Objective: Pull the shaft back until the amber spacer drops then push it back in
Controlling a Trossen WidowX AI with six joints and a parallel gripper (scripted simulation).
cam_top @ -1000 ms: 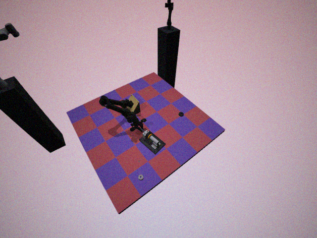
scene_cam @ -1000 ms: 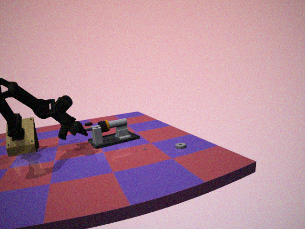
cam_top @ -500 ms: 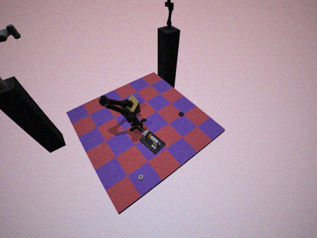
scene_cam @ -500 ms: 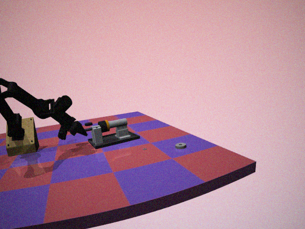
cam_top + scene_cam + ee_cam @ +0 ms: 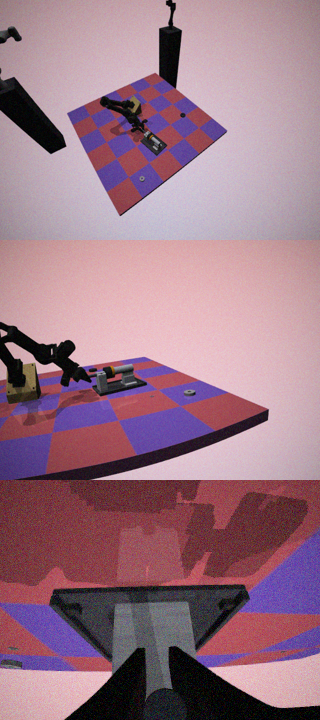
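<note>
Now: gripper tip 5 cm short of the thin dark shaft, 1 cm to the right of it and 3 cm below it. The rest, counted from my gripper tip: grey ring (37 cm ahead, 24 cm to the right, 5 cm below); amber spacer (11 cm ahead, 2 cm to the left, 2 cm above).
</note>
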